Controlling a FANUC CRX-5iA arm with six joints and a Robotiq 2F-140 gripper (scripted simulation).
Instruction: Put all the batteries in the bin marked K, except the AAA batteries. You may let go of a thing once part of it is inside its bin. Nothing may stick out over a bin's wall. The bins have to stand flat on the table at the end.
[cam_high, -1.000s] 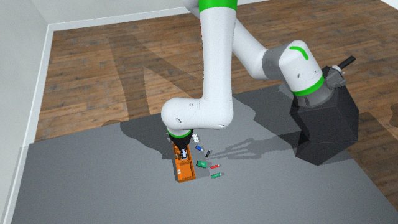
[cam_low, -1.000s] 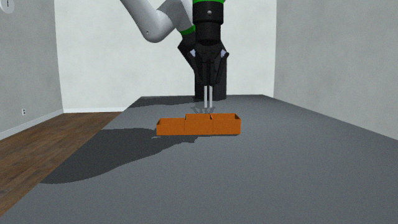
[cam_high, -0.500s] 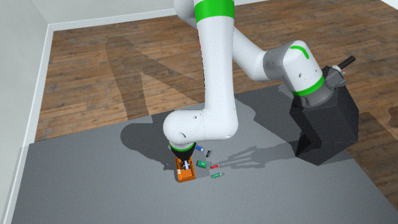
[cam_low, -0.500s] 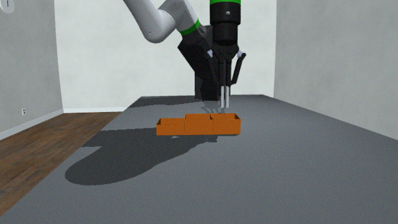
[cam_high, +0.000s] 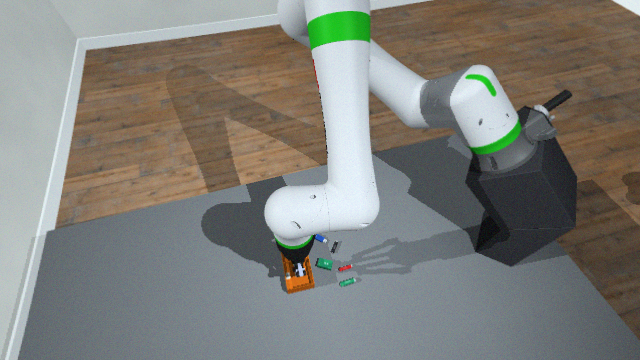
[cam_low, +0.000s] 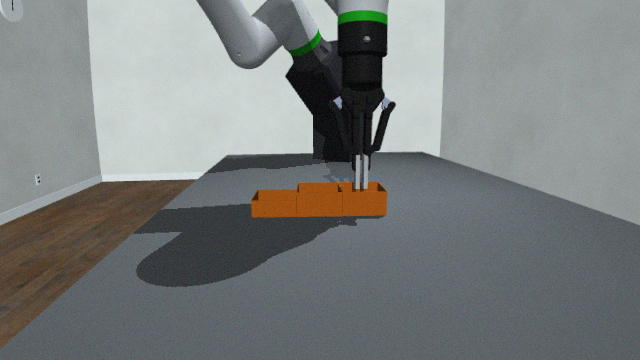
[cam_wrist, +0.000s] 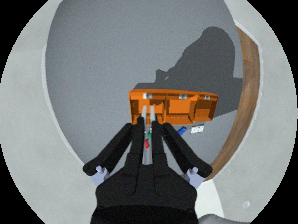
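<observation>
Now: hand 80 mm past the green block, 10 mm to the left of it and 70 mm above it. Also, from my hand: red battery: 150 mm behind, 40 mm to the left, 70 mm below; then dark battery: 150 mm behind, 40 mm to the right, 70 mm below; then blue-and-white item: 120 mm behind, 90 mm to the right, 70 mm below.
</observation>
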